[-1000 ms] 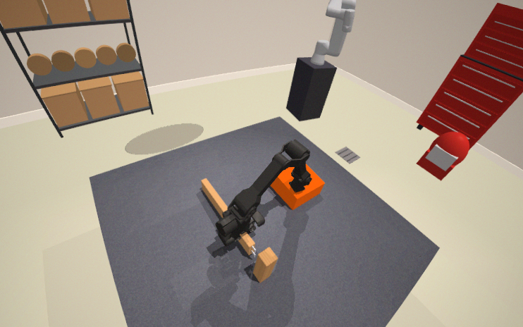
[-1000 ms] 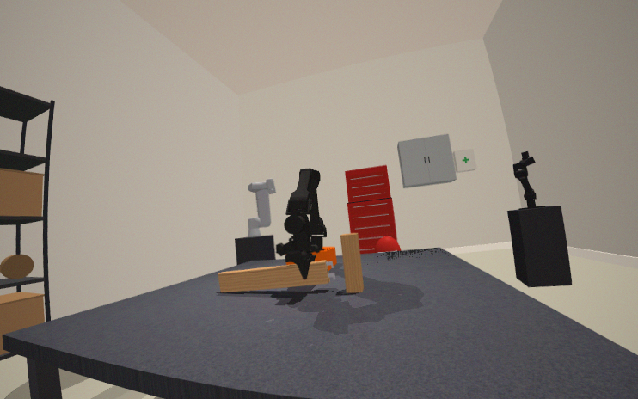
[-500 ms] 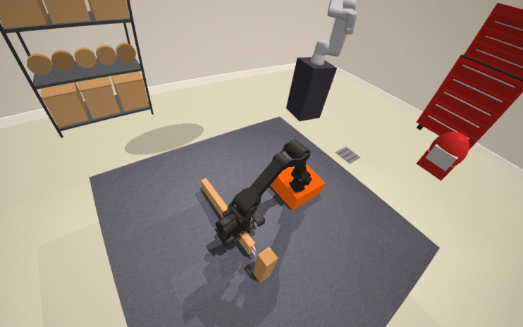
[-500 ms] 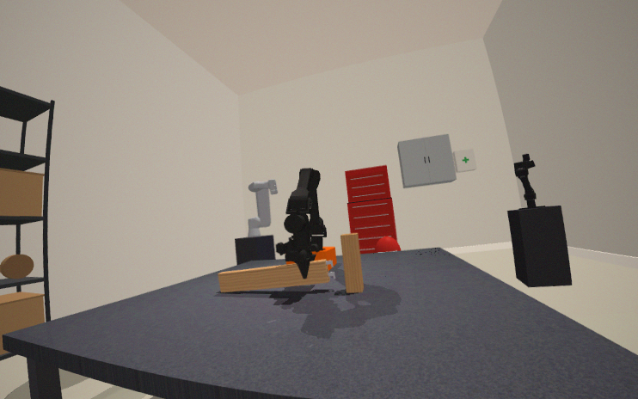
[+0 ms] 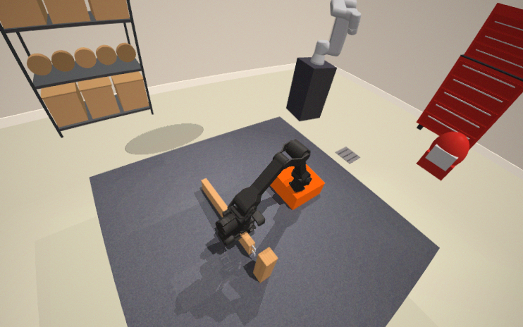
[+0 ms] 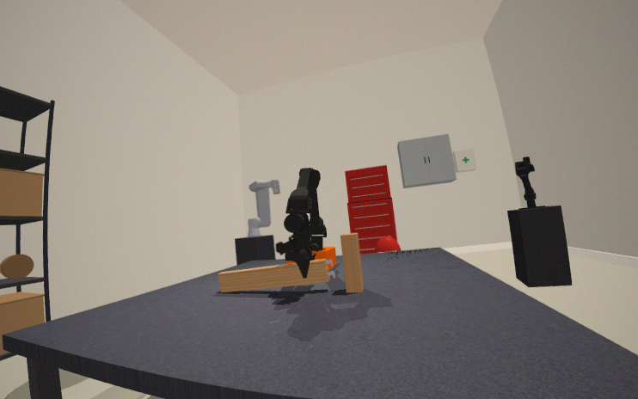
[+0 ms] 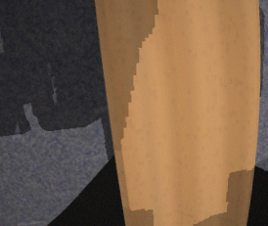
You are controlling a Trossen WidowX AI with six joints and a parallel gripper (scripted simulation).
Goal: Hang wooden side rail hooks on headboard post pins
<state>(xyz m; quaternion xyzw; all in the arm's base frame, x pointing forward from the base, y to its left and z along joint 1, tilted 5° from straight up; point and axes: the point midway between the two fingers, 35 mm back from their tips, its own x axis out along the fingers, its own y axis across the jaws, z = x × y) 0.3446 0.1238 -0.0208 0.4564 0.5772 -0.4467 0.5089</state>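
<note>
My gripper tip is 2 cm past the upright headboard post, 16 cm to the right of it and 4 cm below it.
</note>
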